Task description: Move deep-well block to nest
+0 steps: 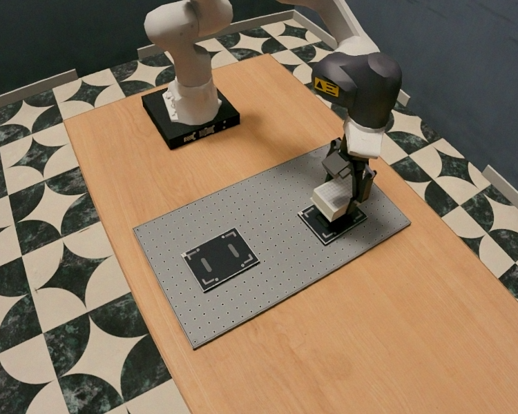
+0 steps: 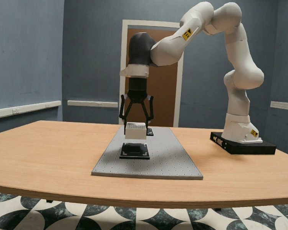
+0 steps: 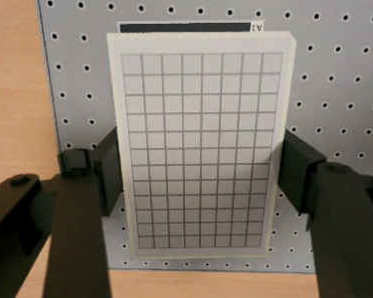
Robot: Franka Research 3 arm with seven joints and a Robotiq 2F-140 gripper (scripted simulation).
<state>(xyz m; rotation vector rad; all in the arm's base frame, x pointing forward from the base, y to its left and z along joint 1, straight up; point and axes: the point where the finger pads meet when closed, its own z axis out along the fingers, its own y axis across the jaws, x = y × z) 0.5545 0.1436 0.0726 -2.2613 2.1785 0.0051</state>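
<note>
Now: hand 10 mm above the white 96-well deep-well block. Round my hand: black plate nest N2: 40 mm behind, 340 mm to the right, 100 mm below.
</note>
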